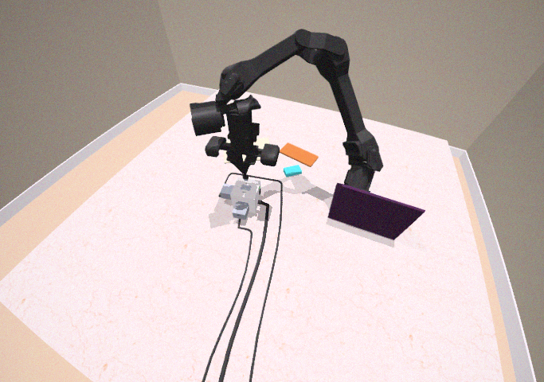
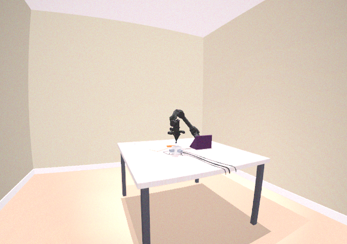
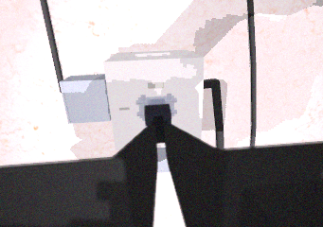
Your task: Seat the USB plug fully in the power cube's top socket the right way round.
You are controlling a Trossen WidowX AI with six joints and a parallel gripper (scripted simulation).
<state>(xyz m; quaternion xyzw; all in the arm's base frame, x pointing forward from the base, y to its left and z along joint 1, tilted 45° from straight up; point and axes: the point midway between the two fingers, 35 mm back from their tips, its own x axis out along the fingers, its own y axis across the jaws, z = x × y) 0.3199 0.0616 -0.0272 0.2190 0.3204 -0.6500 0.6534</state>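
The grey socket is 1 cm to the left of my gripper tip and 7 cm below it. Also, from my gripper tip: pale card: 11 cm ahead, 24 cm to the right, 13 cm below; black USB plug: 2 cm below; teal block: 11 cm behind, 18 cm to the right, 13 cm below.
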